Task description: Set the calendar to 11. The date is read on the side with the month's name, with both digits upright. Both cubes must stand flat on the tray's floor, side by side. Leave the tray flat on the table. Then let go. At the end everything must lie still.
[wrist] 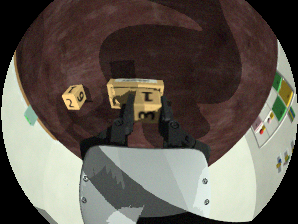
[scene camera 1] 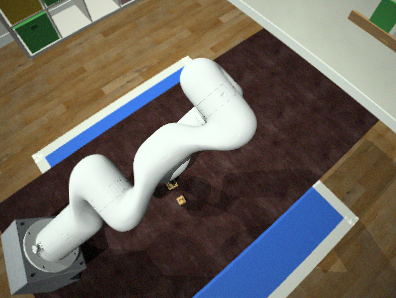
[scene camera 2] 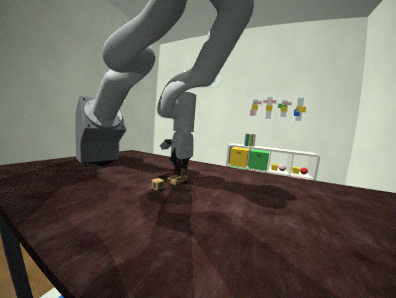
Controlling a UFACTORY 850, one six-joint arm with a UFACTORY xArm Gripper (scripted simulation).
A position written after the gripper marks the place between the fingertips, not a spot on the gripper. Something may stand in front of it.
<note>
In view: the gripper (scene camera 2: pixel 180 173), a wooden date cube (wrist: pixel 147 104) and a wooden tray (wrist: pixel 118 89).
The gripper shows as well in the wrist view (wrist: pixel 146 103).
</note>
